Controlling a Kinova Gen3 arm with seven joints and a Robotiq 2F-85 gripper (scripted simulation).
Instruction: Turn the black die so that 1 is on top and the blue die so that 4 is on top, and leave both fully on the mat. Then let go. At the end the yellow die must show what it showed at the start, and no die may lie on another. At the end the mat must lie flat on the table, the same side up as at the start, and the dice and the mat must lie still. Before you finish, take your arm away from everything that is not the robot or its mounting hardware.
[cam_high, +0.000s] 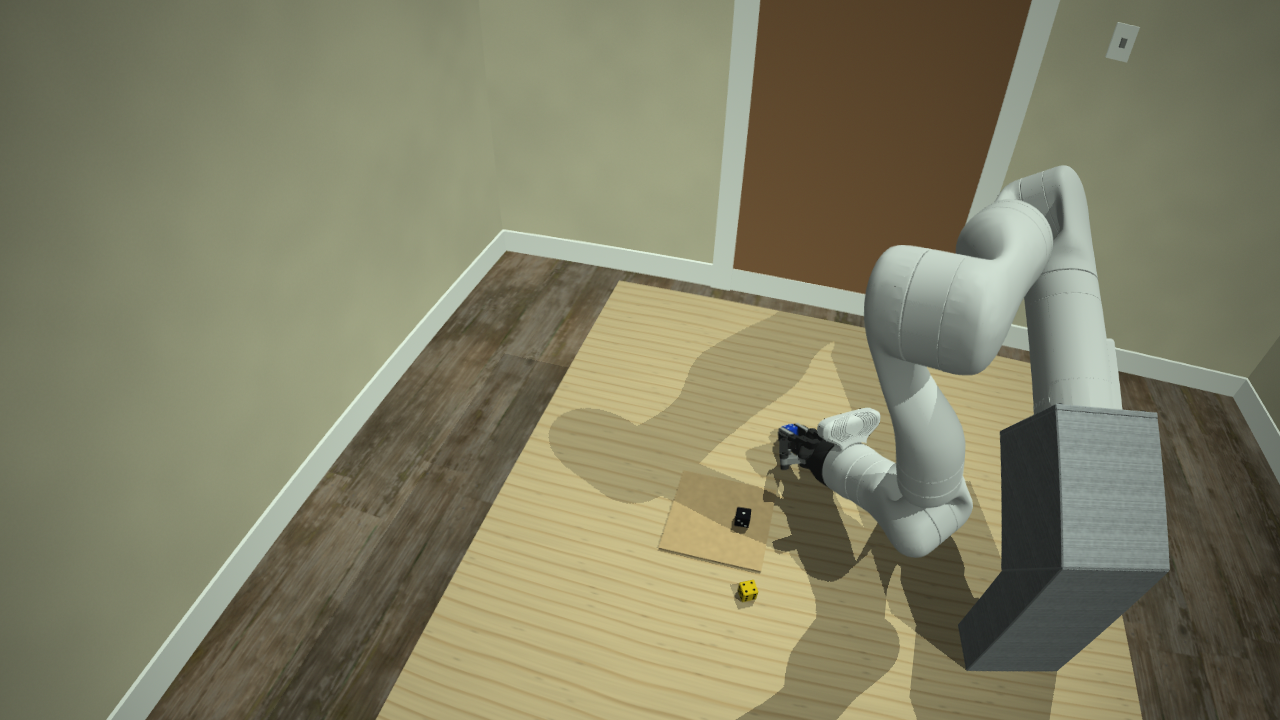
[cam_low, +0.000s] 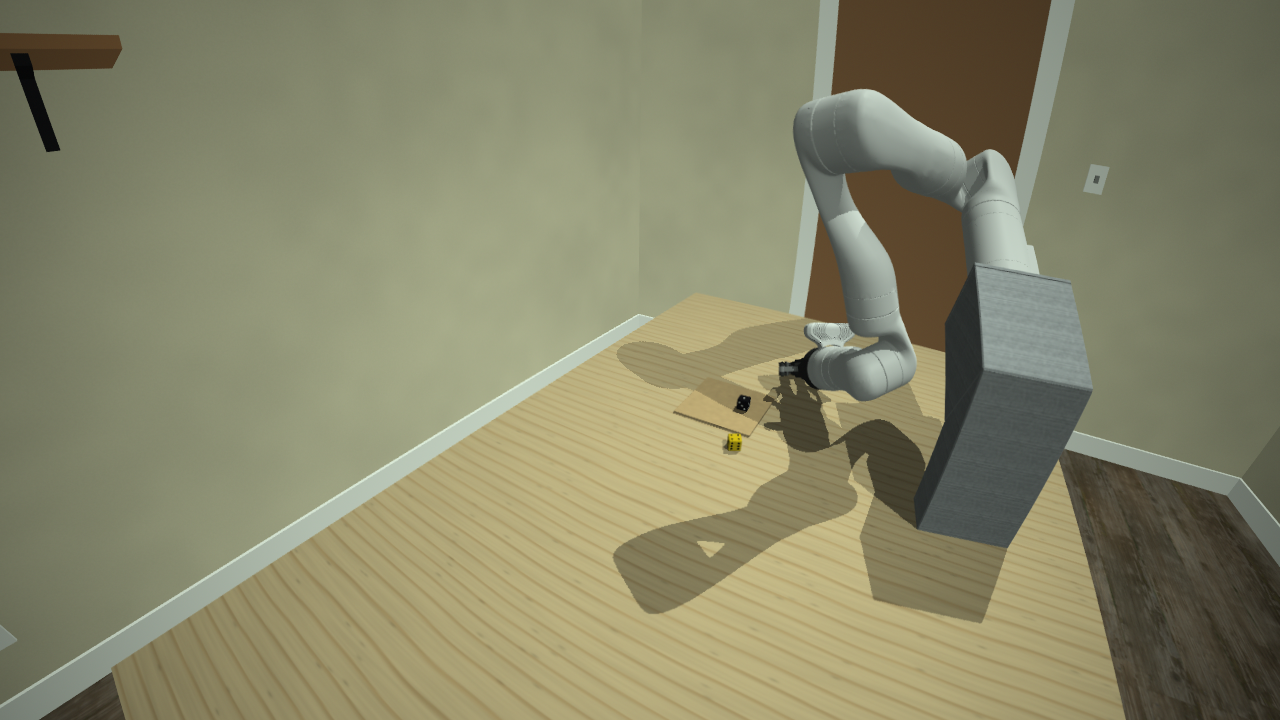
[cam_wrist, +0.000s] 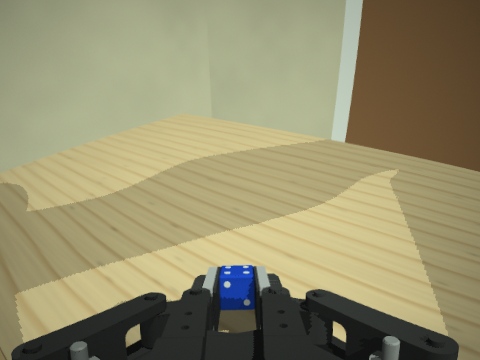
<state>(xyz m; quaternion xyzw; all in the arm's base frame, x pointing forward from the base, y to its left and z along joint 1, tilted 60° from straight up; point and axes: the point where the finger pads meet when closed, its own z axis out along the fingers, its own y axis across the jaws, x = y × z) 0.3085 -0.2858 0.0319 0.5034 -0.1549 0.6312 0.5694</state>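
My gripper is now 1 cm short of the blue die, 1 cm to the left of it and 1 cm above it. Also, from my hand: yellow die: 5 cm ahead, 27 cm to the left, 1 cm below; then black die: 7 cm ahead, 16 cm to the left, 1 cm below; then tan mat: 10 cm ahead, 16 cm to the left, 2 cm below.
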